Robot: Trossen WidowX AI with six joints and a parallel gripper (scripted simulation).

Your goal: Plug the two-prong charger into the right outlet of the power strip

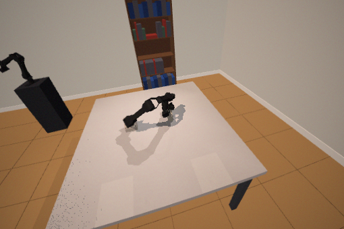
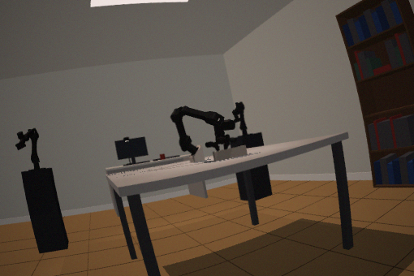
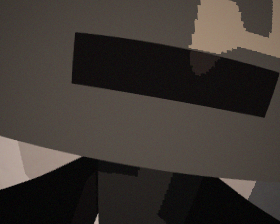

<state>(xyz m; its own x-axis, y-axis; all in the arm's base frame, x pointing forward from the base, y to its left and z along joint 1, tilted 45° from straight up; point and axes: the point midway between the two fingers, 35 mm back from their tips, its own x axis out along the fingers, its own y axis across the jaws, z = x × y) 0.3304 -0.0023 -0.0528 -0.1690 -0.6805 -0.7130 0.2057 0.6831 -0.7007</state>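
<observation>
The two-prong charger lies 2 cm ahead of my gripper tip and 1 cm above it.
</observation>
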